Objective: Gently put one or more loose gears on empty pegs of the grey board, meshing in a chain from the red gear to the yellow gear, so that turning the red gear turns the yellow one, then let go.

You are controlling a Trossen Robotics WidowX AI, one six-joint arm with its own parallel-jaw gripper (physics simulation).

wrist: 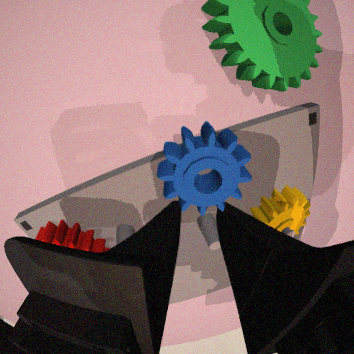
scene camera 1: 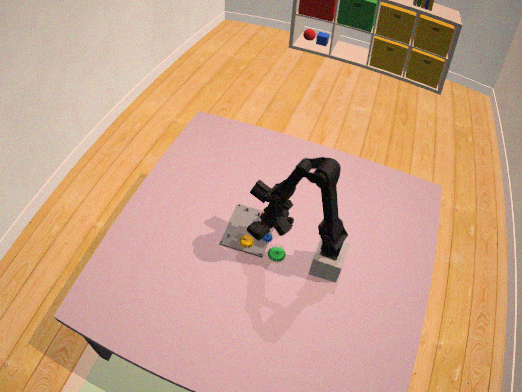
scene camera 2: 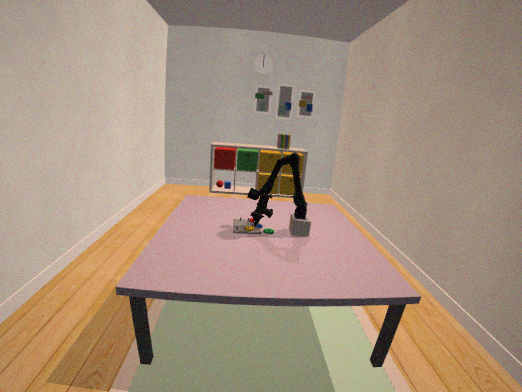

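Seen in the pictures: gripper, fingertip midpoint: [wrist: 198,208] [scene camera 2: 255,225]; arm's base, link origin: [scene camera 1: 330,250] [scene camera 2: 300,217].
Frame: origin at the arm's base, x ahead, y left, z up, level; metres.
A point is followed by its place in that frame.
Observation:
My gripper [scene camera 1: 269,232] @[x 0.272, y -0.029, z -0.092 m] [scene camera 2: 257,222] @[x 0.272, y -0.029, z -0.092 m] [wrist: 198,208] @[x 0.272, y -0.029, z -0.092 m] is shut on the blue gear [scene camera 1: 268,238] @[x 0.239, y -0.014, z -0.080 m] [scene camera 2: 259,226] @[x 0.245, y -0.006, z -0.085 m] [wrist: 220,167] @[x 0.242, y -0.018, z -0.079 m], held at its rim above the grey board [scene camera 1: 242,223] @[x 0.361, y -0.050, z -0.098 m] [scene camera 2: 241,230] @[x 0.355, y 0.046, z -0.098 m] [wrist: 295,145] @[x 0.255, y 0.039, z -0.098 m]. In the wrist view an empty peg [wrist: 209,232] @[x 0.283, y -0.026, z -0.083 m] shows below the blue gear, between the fingers. Another peg [wrist: 125,233] @[x 0.274, y -0.071, z -0.090 m] stands beside the red gear [scene camera 1: 263,215] [scene camera 2: 252,220] @[x 0.291, y -0.093, z -0.083 m] [wrist: 72,237] @[x 0.263, y -0.099, z -0.085 m], partly hidden by a finger. The yellow gear [scene camera 1: 247,241] @[x 0.304, y 0.032, z -0.080 m] [scene camera 2: 249,228] @[x 0.307, y 0.041, z -0.083 m] [wrist: 292,207] @[x 0.289, y 0.030, z -0.083 m] sits on the board. The green gear [scene camera 1: 276,254] @[x 0.186, y 0.035, z -0.089 m] [scene camera 2: 269,231] @[x 0.184, y 0.048, z -0.090 m] [wrist: 255,50] @[x 0.200, y 0.010, z -0.091 m] lies on the table off the board.
The arm's grey base block [scene camera 1: 326,268] @[x -0.009, y 0.056, z -0.033 m] [scene camera 2: 300,226] @[x 0.001, y 0.057, z -0.040 m] stands on the pink table [scene camera 1: 150,280] @[x 0.558, y 0.340, z -0.106 m] [scene camera 2: 210,270] @[x 0.468, y 0.494, z -0.105 m], to the right of the board and green gear in both scene views. A shelf unit with coloured boxes stands far behind the table.

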